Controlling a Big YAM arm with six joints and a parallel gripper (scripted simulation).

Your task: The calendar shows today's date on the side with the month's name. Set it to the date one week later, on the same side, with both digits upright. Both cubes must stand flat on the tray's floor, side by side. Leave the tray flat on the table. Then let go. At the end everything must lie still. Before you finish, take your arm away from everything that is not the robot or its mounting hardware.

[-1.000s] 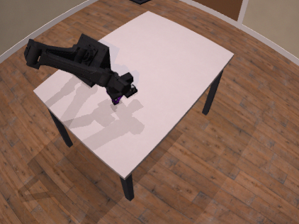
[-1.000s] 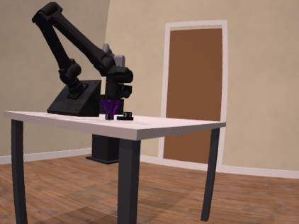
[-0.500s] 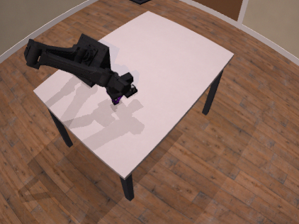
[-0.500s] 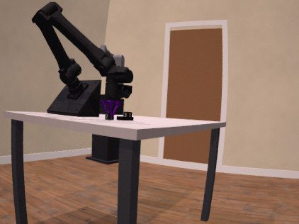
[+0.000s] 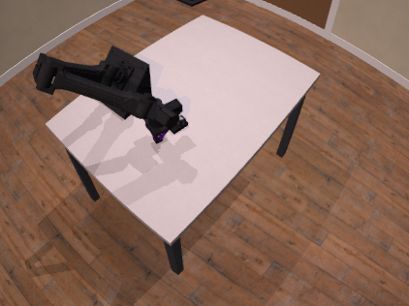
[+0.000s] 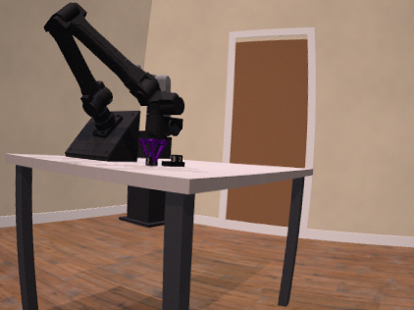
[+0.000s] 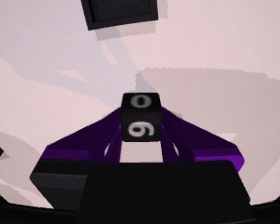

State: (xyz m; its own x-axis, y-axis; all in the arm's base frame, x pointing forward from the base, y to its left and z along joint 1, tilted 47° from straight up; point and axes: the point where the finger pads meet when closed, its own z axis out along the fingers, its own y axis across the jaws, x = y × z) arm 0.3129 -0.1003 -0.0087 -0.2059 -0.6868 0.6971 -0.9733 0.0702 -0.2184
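Right now my hand is 10 mm above the black date cube. Round my hand: black tray 10 mm ahead, 100 mm to the left, 10 mm below.
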